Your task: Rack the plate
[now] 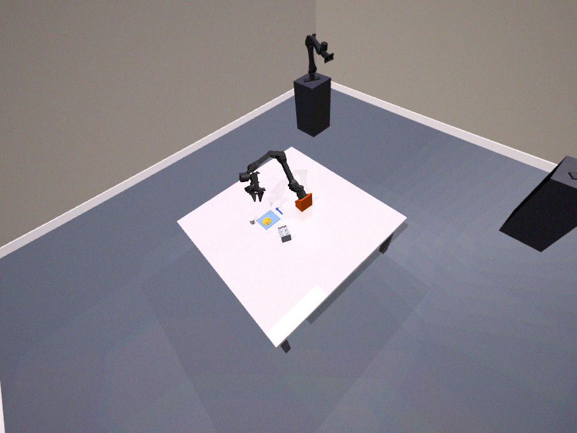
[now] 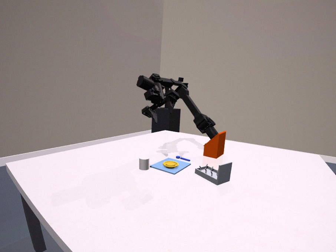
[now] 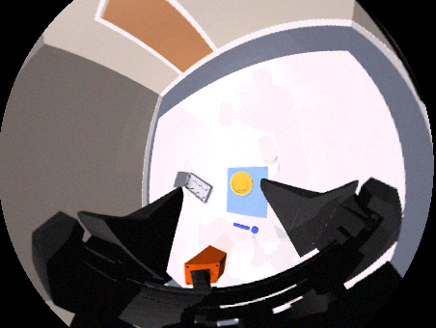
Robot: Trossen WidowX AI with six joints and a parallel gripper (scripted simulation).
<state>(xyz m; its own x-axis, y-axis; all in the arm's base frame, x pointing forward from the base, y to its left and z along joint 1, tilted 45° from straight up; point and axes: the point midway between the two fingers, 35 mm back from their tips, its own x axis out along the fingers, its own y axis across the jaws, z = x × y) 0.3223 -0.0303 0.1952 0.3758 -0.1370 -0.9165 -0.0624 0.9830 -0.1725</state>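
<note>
The yellow plate is 5 cm to the left of my gripper tip and 20 cm below it. The rest, counted from my gripper tip: blue spoon (15 cm behind, 3 cm to the left, 21 cm below); grey cup (7 cm ahead, 4 cm to the right, 19 cm below); grey dish rack (2 cm behind, 23 cm to the left, 20 cm below).
</note>
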